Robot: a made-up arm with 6 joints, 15 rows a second.
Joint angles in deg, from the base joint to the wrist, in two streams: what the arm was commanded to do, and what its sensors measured. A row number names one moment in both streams.
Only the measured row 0 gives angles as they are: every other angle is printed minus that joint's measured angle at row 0.
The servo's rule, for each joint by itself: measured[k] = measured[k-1] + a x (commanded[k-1-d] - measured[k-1]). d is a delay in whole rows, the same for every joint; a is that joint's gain. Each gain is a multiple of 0.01, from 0.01 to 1. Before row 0 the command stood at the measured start. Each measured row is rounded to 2 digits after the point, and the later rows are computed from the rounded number. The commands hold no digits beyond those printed.
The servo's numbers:
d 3
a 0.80 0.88 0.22 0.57 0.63 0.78
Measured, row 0:
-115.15, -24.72, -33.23, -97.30, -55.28, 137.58
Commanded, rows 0 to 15:
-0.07, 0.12, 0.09, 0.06, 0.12, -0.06
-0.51, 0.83, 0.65, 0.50, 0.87, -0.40
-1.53, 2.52, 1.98, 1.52, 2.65, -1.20
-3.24, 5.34, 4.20, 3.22, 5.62, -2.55
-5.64, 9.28, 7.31, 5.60, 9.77, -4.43
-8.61, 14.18, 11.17, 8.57, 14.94, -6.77
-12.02, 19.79, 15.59, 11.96, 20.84, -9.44
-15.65, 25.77, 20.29, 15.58, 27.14, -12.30
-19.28, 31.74, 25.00, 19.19, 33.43, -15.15
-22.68, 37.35, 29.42, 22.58, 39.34, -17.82
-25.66, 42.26, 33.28, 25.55, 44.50, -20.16
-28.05, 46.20, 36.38, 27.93, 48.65, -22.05
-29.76, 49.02, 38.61, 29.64, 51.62, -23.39
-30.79, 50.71, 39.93, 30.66, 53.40, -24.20
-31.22, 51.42, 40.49, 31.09, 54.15, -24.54
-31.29, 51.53, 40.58, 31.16, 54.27, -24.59
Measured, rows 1 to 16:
0.00, 0.00, 0.00, 0.00, 0.00, 0.00
0.00, 0.00, 0.00, 0.00, 0.00, 0.00
0.00, 0.00, 0.00, 0.00, 0.00, 0.00
-0.06, 0.11, 0.02, 0.03, 0.08, -0.05
-0.42, 0.74, 0.16, 0.30, 0.58, -0.32
-1.31, 2.31, 0.56, 1.00, 1.88, -1.01
-2.85, 4.98, 1.36, 2.27, 4.24, -2.21
-5.08, 8.76, 2.67, 4.17, 7.72, -3.94
-7.90, 13.53, 4.54, 6.68, 12.27, -6.15
-11.20, 19.04, 6.97, 9.69, 17.67, -8.72
-14.76, 24.96, 9.90, 13.05, 23.64, -11.51
-18.38, 30.93, 13.22, 16.55, 29.81, -14.35
-21.82, 36.58, 16.78, 19.99, 35.81, -17.06
-24.89, 41.58, 20.41, 23.16, 41.28, -19.48
-27.42, 45.65, 23.92, 25.88, 45.92, -21.48
-29.29, 48.62, 27.15, 28.02, 49.51, -22.97

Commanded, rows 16 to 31:
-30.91, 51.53, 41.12, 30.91, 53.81, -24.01
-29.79, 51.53, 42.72, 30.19, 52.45, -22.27
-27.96, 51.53, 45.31, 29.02, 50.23, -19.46
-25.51, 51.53, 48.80, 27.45, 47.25, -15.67
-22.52, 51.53, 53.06, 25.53, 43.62, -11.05
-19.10, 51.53, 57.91, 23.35, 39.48, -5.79
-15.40, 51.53, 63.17, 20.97, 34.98, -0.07
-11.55, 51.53, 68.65, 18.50, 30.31, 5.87
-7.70, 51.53, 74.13, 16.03, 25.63, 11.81
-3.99, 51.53, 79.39, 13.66, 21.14, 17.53
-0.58, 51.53, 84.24, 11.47, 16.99, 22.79
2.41, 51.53, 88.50, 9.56, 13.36, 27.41
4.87, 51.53, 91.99, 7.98, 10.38, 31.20
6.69, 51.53, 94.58, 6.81, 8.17, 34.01
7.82, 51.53, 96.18, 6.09, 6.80, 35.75
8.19, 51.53, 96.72, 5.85, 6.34, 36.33
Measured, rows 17 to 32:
-30.49, 50.46, 29.96, 29.52, 51.96, -23.93
-31.07, 51.30, 32.28, 30.41, 53.34, -24.41
-31.25, 51.50, 34.11, 30.84, 53.93, -24.55
-30.98, 51.53, 35.65, 30.88, 53.85, -24.13
-30.03, 51.53, 37.21, 30.49, 52.97, -22.68
-28.37, 51.53, 38.99, 29.65, 51.24, -20.17
-26.08, 51.53, 41.15, 28.40, 48.73, -16.66
-23.23, 51.53, 43.77, 26.76, 45.51, -12.28
-19.93, 51.53, 46.88, 24.82, 41.71, -7.22
-16.31, 51.53, 50.46, 22.63, 37.47, -1.64
-12.50, 51.53, 54.46, 20.28, 32.96, 4.22
-8.66, 51.53, 58.79, 17.86, 28.34, 10.14
-4.92, 51.53, 63.32, 15.47, 23.80, 15.90
-1.45, 51.53, 67.92, 13.19, 19.51, 21.27
1.64, 51.53, 72.45, 11.12, 15.64, 26.06
4.22, 51.53, 76.75, 9.33, 12.33, 30.07

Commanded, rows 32 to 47:
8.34, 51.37, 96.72, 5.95, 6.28, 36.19
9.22, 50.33, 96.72, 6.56, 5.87, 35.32
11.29, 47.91, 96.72, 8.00, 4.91, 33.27
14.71, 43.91, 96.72, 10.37, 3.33, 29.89
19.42, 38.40, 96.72, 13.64, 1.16, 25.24
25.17, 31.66, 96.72, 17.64, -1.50, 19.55
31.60, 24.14, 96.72, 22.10, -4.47, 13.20
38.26, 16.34, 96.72, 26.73, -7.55, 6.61
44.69, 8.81, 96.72, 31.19, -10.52, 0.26
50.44, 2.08, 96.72, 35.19, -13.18, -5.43
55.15, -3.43, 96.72, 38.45, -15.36, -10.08
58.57, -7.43, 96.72, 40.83, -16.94, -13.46
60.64, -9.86, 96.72, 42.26, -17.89, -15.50
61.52, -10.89, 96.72, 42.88, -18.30, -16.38
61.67, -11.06, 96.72, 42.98, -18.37, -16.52
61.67, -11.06, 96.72, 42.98, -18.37, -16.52
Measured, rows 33 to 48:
6.20, 51.53, 80.67, 7.89, 9.71, 33.14
7.50, 51.53, 84.08, 6.86, 7.88, 35.18
8.05, 51.53, 86.86, 6.28, 6.91, 36.08
8.28, 51.39, 89.03, 6.09, 6.51, 36.17
9.03, 50.46, 90.72, 6.36, 6.11, 35.51
10.84, 48.22, 92.04, 7.29, 5.35, 33.76
13.94, 44.43, 93.07, 9.05, 4.08, 30.74
18.32, 39.12, 93.87, 11.67, 2.24, 26.45
23.80, 32.56, 94.50, 15.07, -0.12, 21.07
30.04, 25.15, 94.99, 19.08, -2.86, 14.93
36.62, 17.40, 95.37, 23.44, -5.81, 8.44
43.08, 9.84, 95.67, 27.86, -8.78, 2.06
48.97, 3.01, 95.90, 32.04, -11.55, -3.78
53.91, -2.66, 96.08, 35.69, -13.95, -8.69
57.64, -6.86, 96.22, 38.62, -15.83, -12.41
60.04, -9.50, 96.33, 40.69, -17.13, -14.82

